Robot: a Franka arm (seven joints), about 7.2 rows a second.
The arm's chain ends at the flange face. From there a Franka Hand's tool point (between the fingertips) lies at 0.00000 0.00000 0.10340 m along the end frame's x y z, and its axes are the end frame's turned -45 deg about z.
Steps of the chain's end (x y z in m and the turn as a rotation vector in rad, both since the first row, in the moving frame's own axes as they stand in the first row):
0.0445 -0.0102 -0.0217 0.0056 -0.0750 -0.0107
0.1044 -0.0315 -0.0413 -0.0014 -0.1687 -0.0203
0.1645 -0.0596 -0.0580 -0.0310 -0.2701 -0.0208
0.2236 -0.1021 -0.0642 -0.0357 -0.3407 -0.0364
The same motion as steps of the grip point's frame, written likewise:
0.0336 0.0184 -0.0220 0.0570 -0.0491 -0.0107
0.0836 0.0395 -0.0428 0.1183 -0.1203 -0.0203
0.1365 0.0571 -0.0618 0.1691 -0.2129 -0.0208
0.2029 0.0645 -0.0702 0.2157 -0.2662 -0.0364

